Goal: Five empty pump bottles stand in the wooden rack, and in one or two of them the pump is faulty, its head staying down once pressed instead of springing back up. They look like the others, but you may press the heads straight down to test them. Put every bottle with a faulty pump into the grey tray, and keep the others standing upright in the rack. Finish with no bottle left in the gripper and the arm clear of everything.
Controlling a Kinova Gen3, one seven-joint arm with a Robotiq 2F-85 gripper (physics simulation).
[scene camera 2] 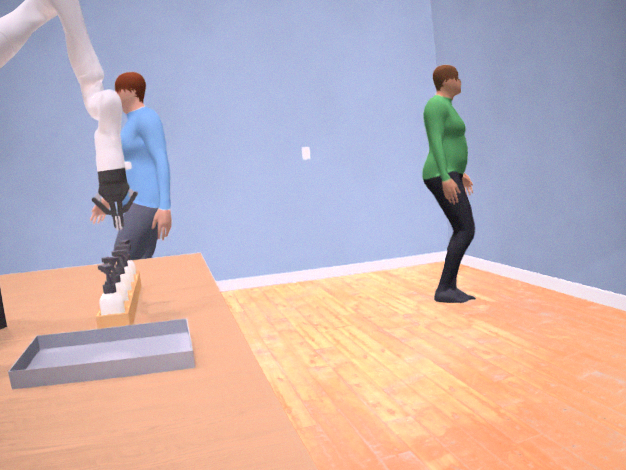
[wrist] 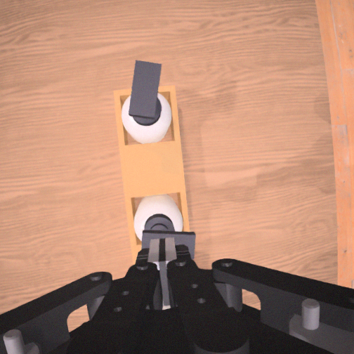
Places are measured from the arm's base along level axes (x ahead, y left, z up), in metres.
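Where they show: gripper, between the fingertips: (scene camera 2: 119, 229).
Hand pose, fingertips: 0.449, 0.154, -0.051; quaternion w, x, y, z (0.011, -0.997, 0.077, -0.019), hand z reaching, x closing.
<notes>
After its pixels a point has its place, as x, y, z.
My gripper (scene camera 2: 118, 224) @[0.449, 0.154, -0.051] (wrist: 163, 253) is shut and empty, pointing down above the wooden rack (scene camera 2: 133, 304) @[0.448, -0.066, -0.207] (wrist: 152, 167). White bottles with dark pump heads stand upright in a row in the rack; in the scene view they overlap, so single head heights are hard to tell. The nearest bottle (scene camera 2: 111, 304) @[0.396, -0.206, -0.169] is at the tray end. In the wrist view, the end bottle (wrist: 146, 132) has its head (wrist: 145, 87) turned upward in the picture. Another bottle (wrist: 157, 209) has its head (wrist: 188, 241) partly behind my fingertips. The grey tray (scene camera 2: 106, 368) @[0.368, -0.448, -0.216] holds no bottle.
The wooden table (scene camera 2: 151, 419) @[0.415, -0.625, -0.233] carries the rack and tray, with the tray in front of the rack's near end. A black object (scene camera 2: 1, 309) @[0.136, 0.002, -0.189] shows at the left edge. A person in blue (scene camera 2: 146, 151) stands behind the table; a person in green (scene camera 2: 444, 136) stands farther right.
</notes>
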